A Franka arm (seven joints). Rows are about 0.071 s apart.
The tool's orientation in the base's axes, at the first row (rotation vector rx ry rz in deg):
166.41 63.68 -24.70
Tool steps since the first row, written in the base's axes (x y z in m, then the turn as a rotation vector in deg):
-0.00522 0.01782 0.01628 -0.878 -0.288 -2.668
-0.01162 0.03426 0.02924 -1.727 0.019 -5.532
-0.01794 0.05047 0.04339 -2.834 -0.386 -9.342
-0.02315 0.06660 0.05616 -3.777 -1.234 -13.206
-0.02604 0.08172 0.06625 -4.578 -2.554 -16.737
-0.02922 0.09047 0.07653 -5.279 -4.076 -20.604
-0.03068 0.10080 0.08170 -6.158 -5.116 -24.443
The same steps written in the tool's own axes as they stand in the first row. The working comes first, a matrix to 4 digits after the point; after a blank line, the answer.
The tool's axes in the first row as the columns of a matrix, in the base's axes (used below as rounded here):
0.7116 0.6553 -0.2533
0.6547 -0.7494 -0.0991
-0.2548 -0.0953 -0.9623

0.00380 -0.01833 -0.01611 -0.134 -0.105 2.818
0.00671 -0.03608 -0.02859 0.193 -0.619 5.759
0.00922 -0.05371 -0.04221 0.111 -0.678 9.746
0.01282 -0.07043 -0.05478 -0.131 -0.292 13.787
0.01809 -0.08462 -0.06525 -0.665 0.509 17.519
0.01894 -0.09424 -0.07521 -1.175 1.559 21.568
0.02334 -0.10343 -0.08084 -1.503 2.128 25.588

